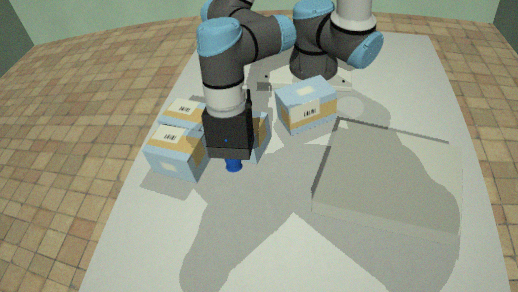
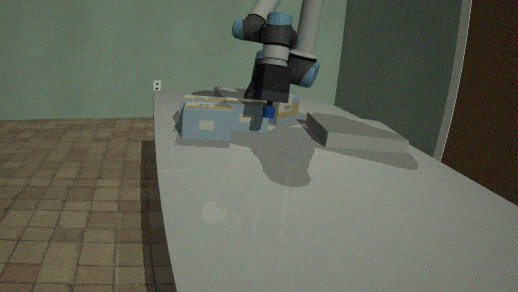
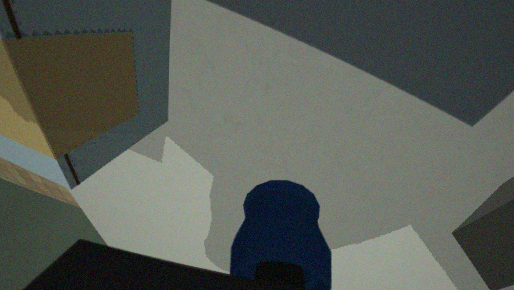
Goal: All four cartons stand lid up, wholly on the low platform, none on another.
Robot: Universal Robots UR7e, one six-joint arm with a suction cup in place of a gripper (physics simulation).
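Frame: origin at the arm's base, x ahead, y left, z up, level; metres.
Where they show: hand, its tool point: (image 1: 234, 166) (image 2: 268, 117) (image 3: 280, 211); arm's base, origin of its link: (image 1: 313, 66).
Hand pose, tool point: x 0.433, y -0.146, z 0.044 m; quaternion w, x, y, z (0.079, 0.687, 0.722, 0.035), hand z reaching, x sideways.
Observation:
Things, the pixels of their centre, and the offset from my tool point. Level surfaces: height alone.
- front-left carton, middle of its body: (image 3: 24, 45) (image 1: 177, 152) (image 2: 206, 120) dy -0.164, dx -0.050, dz -0.026 m
- back-left carton, middle of its body: (image 1: 190, 124) (image 2: 201, 111) dy -0.160, dx -0.149, dz -0.026 m
- middle carton, middle of its body: (image 1: 237, 133) (image 2: 245, 114) dy -0.025, dx -0.121, dz -0.026 m
- right carton, middle of its body: (image 1: 306, 104) (image 2: 279, 107) dy +0.136, dx -0.227, dz -0.022 m
- low platform, middle of its body: (image 1: 394, 178) (image 2: 357, 132) dy +0.352, dx -0.018, dz -0.044 m
- white table, height of its surface: dz -0.067 m
The front-left carton (image 1: 170, 167) (image 2: 206, 132) (image 3: 100, 75) and back-left carton (image 1: 185, 111) (image 2: 196, 97) stand with barcode labels and tape on top. The middle carton (image 1: 261, 131) (image 2: 240, 126) (image 3: 400, 45) stands on the table, partly hidden by the gripper. The right carton (image 1: 307, 112) (image 2: 289, 114) has its barcode and tape on a side face and a small label on top. The low platform (image 1: 380, 175) (image 2: 367, 143) (image 3: 492, 247) carries no carton. My suction cup (image 1: 233, 166) (image 2: 269, 113) (image 3: 281, 200) is open, with no carton on it, in front of the middle carton.
The robot's base plate (image 1: 280, 80) lies behind the cartons, close to the right one. The table's left edge runs near the two left cartons. The platform lies to the right of the cartons. Broad arm shadows cover the platform and part of the white table (image 1: 150, 240) (image 2: 325, 225).

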